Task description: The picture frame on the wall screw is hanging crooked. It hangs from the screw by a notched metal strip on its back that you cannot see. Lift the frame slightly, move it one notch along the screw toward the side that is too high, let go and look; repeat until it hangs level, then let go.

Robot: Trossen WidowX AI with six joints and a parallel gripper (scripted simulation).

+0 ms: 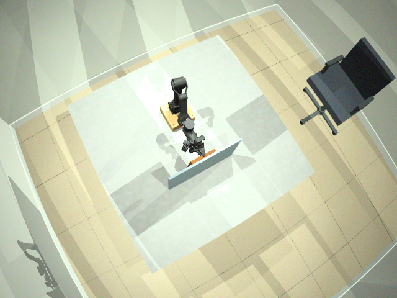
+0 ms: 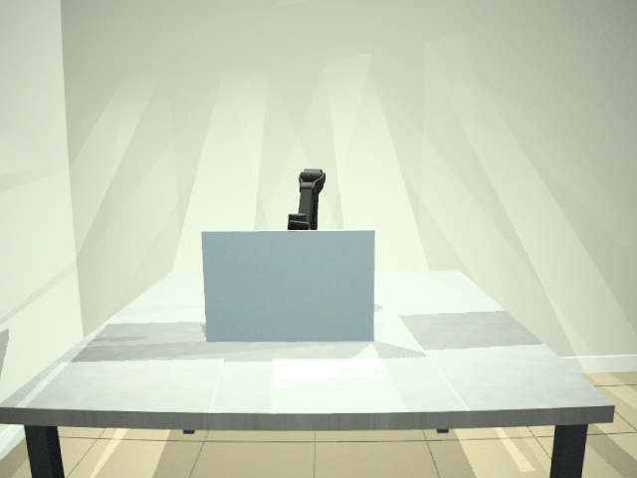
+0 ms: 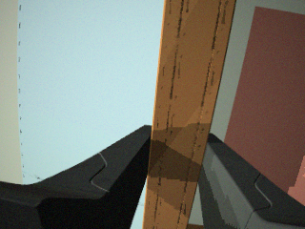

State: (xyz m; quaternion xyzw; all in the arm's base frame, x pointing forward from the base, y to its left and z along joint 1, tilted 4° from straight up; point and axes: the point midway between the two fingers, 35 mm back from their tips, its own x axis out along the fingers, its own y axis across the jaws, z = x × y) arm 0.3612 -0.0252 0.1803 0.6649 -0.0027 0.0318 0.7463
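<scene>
Right now my gripper tip is 5 cm above the picture frame, 1 cm to the left of it and 1 cm short of it. Also, from my gripper tip: wall panel 7 cm below, 2 cm ahead, 1 cm to the right.
</scene>
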